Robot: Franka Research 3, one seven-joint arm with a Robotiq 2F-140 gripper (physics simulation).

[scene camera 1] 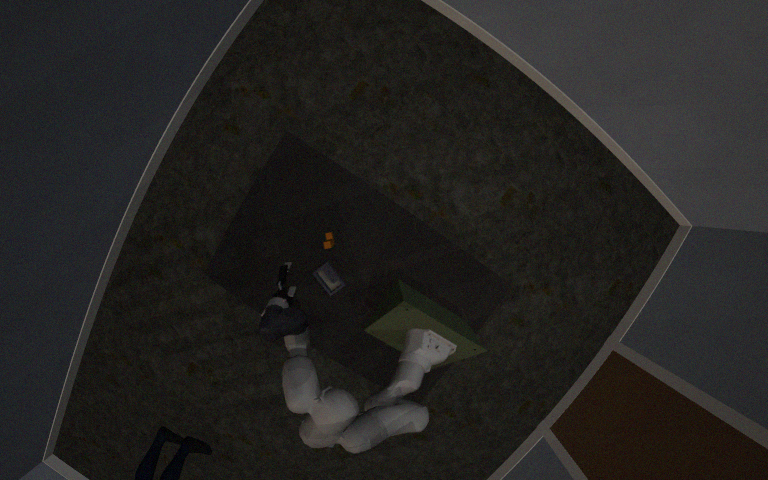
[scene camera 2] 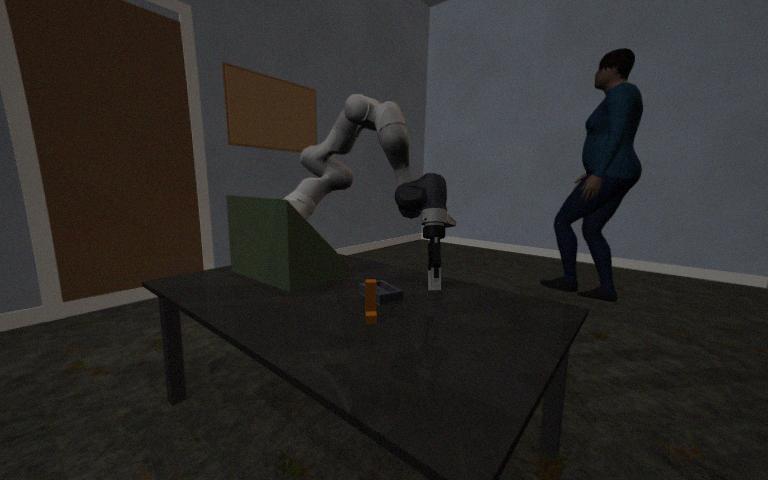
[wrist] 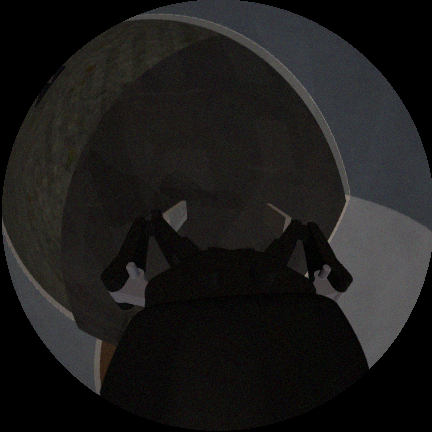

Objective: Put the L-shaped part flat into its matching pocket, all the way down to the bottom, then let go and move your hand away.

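Note:
The orange L-shaped part [scene camera 1: 328, 244] [scene camera 2: 370, 297] stands upright on the table, its short foot at the bottom. The grey block with the pale pocket [scene camera 1: 338, 289] [scene camera 2: 393, 297] lies close beside it; the part hides some of the block in scene camera 2. My gripper [scene camera 1: 289, 278] [scene camera 2: 434, 279] [wrist: 225, 210] is open and empty, pointing down low over the table. It is left of the block in scene camera 1 and right of it in scene camera 2. Neither the part nor the block shows in the wrist view.
A green wedge-shaped base [scene camera 1: 390, 325] [scene camera 2: 260, 240] carries the arm on the dark table [scene camera 1: 271, 192] [scene camera 2: 424, 384] [wrist: 200, 115]. A person [scene camera 1: 169, 447] [scene camera 2: 614, 130] stands on the floor beyond the table. A door and a board are on the wall.

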